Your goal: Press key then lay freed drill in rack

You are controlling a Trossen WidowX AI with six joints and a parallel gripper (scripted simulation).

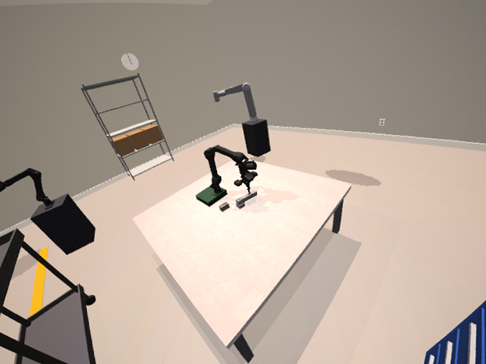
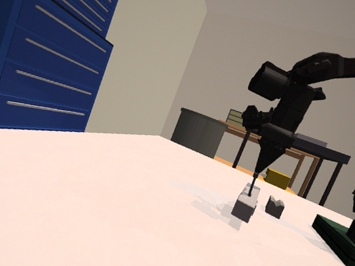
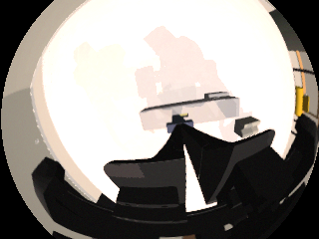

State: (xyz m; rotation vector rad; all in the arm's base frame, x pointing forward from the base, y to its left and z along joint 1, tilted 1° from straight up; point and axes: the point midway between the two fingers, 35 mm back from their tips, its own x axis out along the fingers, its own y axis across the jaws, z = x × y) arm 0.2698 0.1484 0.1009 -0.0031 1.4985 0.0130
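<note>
Now: the small dark blue key 3 cm below my gripper tip. The rest, counted from my gripper tip: pale yellow drill 7 cm below, 6 cm to the right; grey holder block 8 cm below, 4 cm to the right; dark grey v-notched block 20 cm to the right, 10 cm below, 8 cm behind.
</note>
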